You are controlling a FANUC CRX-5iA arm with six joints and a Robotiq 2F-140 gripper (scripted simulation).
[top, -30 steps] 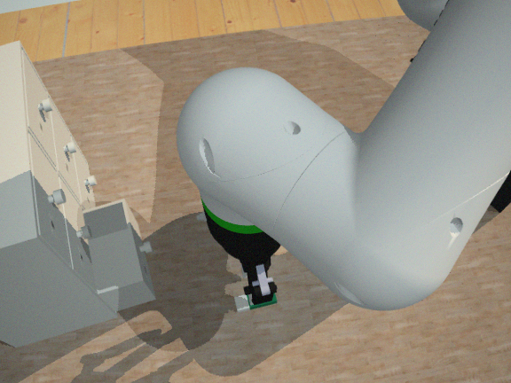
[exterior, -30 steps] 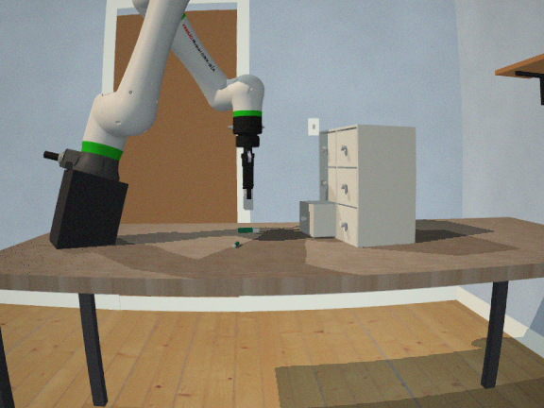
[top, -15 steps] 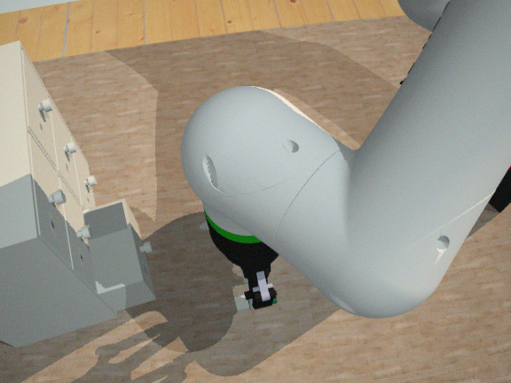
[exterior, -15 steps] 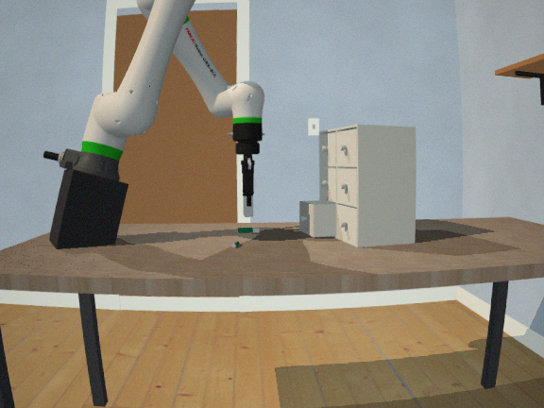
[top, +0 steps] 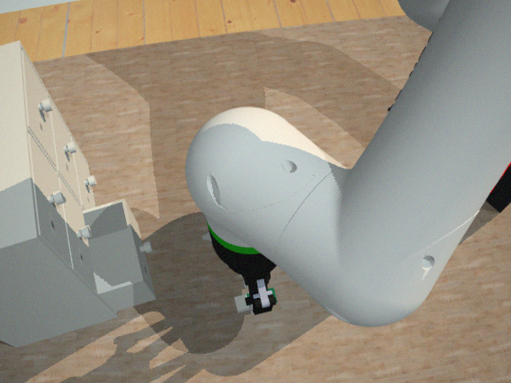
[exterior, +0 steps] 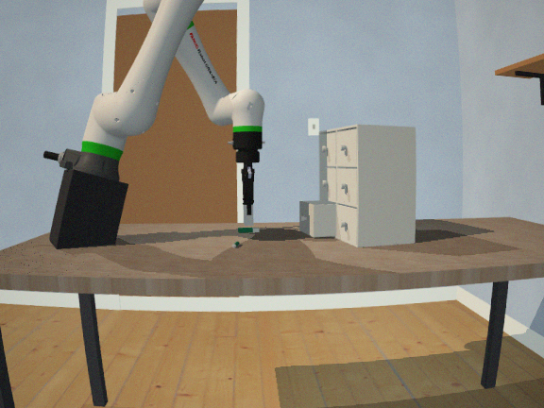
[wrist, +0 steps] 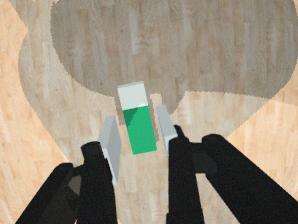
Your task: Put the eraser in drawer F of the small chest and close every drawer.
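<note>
Right now my hand is 50 mm above the eraser and 10 mm short of it. The rest, counted from my hand: green battery (270 mm to the right, 50 mm below).
</note>
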